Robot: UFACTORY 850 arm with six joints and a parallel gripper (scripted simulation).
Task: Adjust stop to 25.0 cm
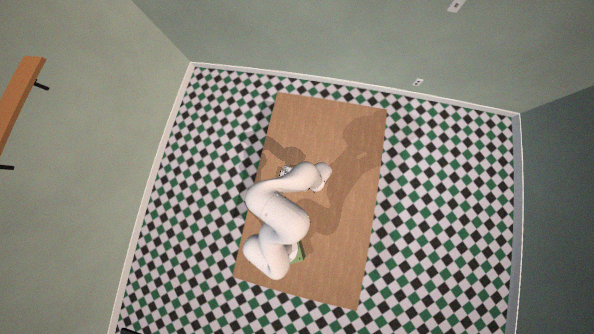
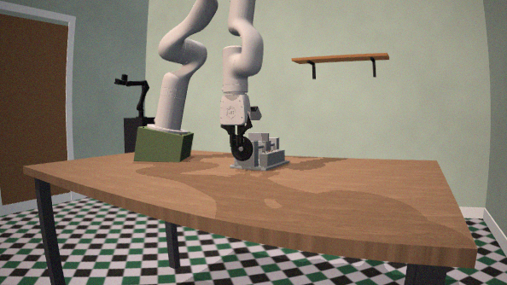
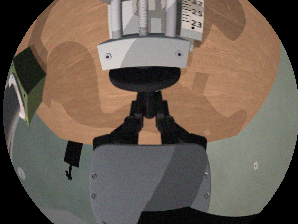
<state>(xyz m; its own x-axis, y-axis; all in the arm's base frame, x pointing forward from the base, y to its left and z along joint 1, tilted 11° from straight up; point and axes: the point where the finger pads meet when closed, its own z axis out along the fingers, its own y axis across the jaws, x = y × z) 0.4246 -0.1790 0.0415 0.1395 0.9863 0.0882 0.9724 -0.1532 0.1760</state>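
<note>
Right now my hand is 20 mm to the right of the handwheel and 10 mm above it.
</note>
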